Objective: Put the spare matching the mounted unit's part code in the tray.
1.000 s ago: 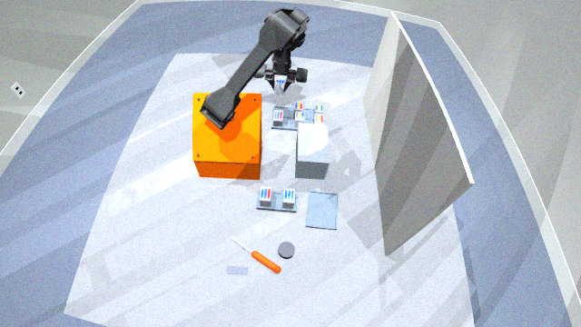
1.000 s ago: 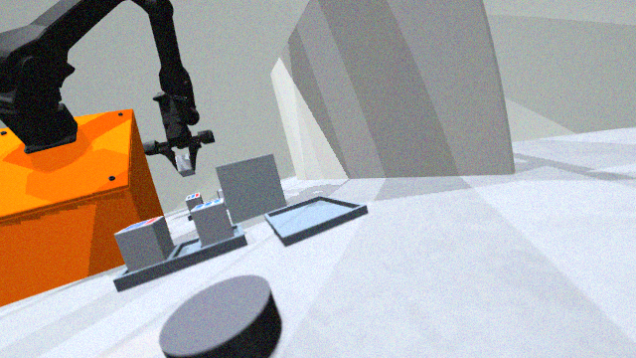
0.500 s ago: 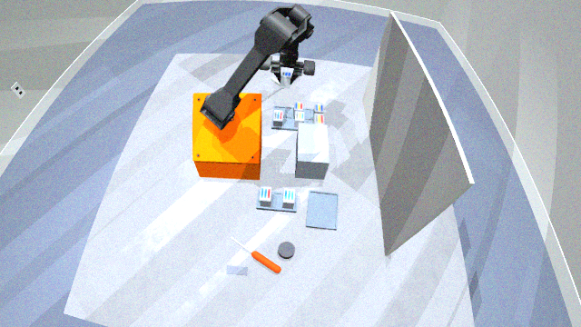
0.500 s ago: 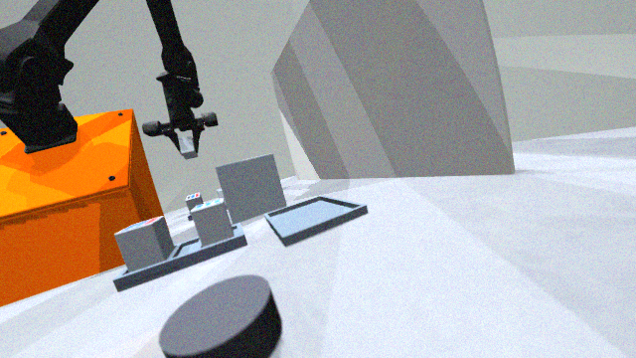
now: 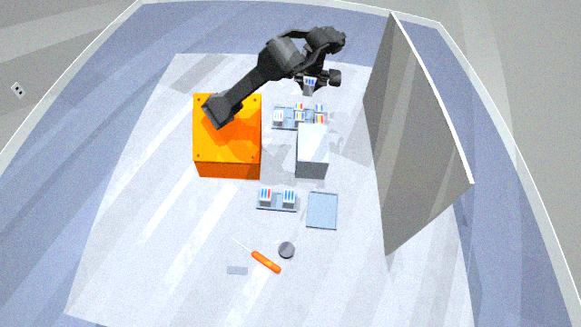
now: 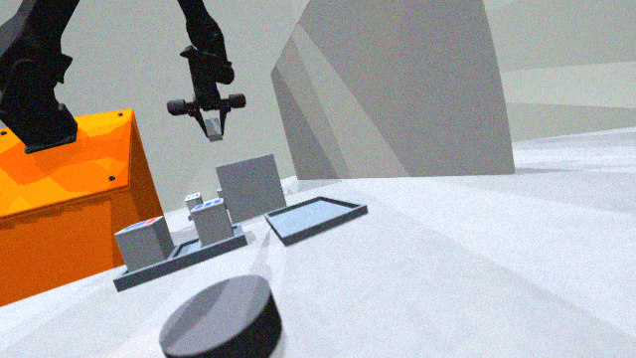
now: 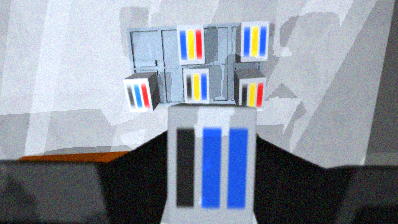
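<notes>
The shallow tray lies 35 cm to the right of my gripper tip, 19 cm below it and 2 cm ahead of it. Also, from my gripper tip: mounted grey unit 14 cm to the right, 14 cm below, 1 cm ahead; grey spare block 3 cm above; tall wall panel 26 cm ahead, 18 cm to the right, 3 cm above.
</notes>
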